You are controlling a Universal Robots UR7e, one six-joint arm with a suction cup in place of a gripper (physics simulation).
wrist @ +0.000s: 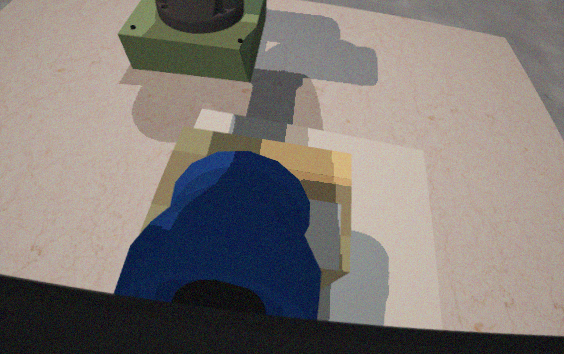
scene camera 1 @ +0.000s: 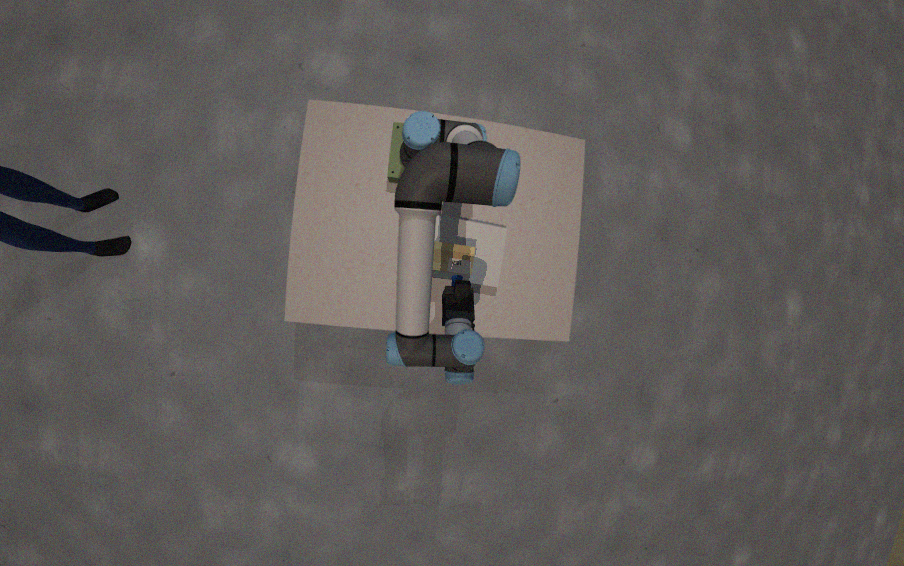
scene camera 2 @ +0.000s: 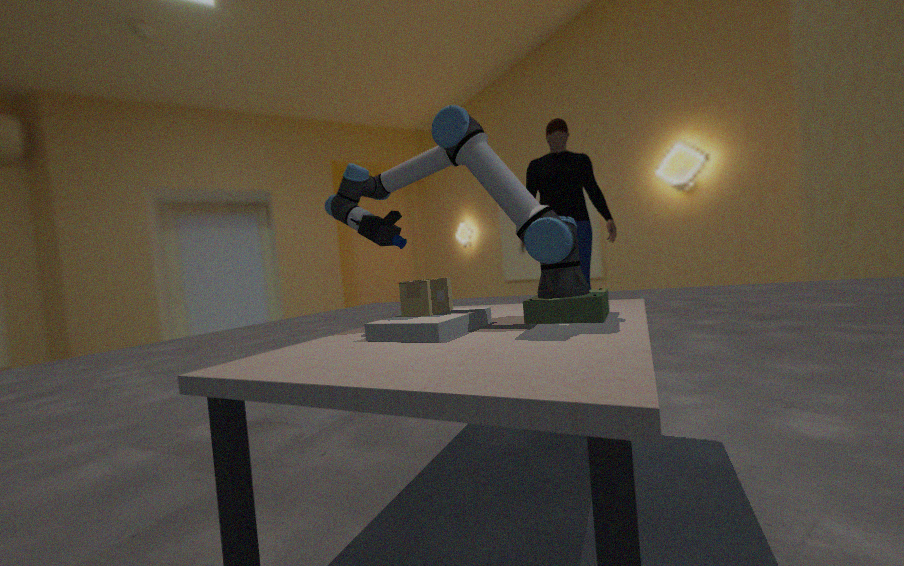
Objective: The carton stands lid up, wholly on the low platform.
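Pixels of known places: hand, tool point: [wrist: 240,214] [scene camera 1: 457,277] [scene camera 2: 403,243]; arm's base, link origin: [wrist: 201,8] [scene camera 2: 563,295].
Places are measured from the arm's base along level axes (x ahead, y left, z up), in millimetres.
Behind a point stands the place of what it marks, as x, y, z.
Note:
The tan carton [scene camera 1: 463,252] {377, 166, 82} [scene camera 2: 414,298] {404, 203, 31} [wrist: 300,152] {359, 164, 82} stands upright on the low pale platform [scene camera 1: 490,246] {340, 290, -22} [scene camera 2: 413,331] {339, 347, -43} [wrist: 400,200] {346, 306, -22}. Its top has a pale panel inside a tan border, mostly hidden behind the cup in the wrist view. A pale patch shows on one side face in the second scene view. The arm hides the left edges of carton and platform in the first scene view, so the margin there cannot be told. My blue suction cup [scene camera 1: 457,278] [scene camera 2: 400,242] [wrist: 240,220] hangs tilted, clearly above the carton, touching nothing, with nothing on it.
The green base block [scene camera 1: 394,153] {0, -96, 1} [scene camera 2: 567,308] {-19, 106, -29} [wrist: 190,57] {99, -4, -32} of the arm stands farther back on the table [scene camera 1: 346,220] {251, -284, -71} [scene camera 2: 533,373] {-10, 609, -70} [wrist: 75,175] {317, -130, -70}. The arm arches over the table and casts shadows on platform and carton. A person [scene camera 2: 563,180] stands behind the table.

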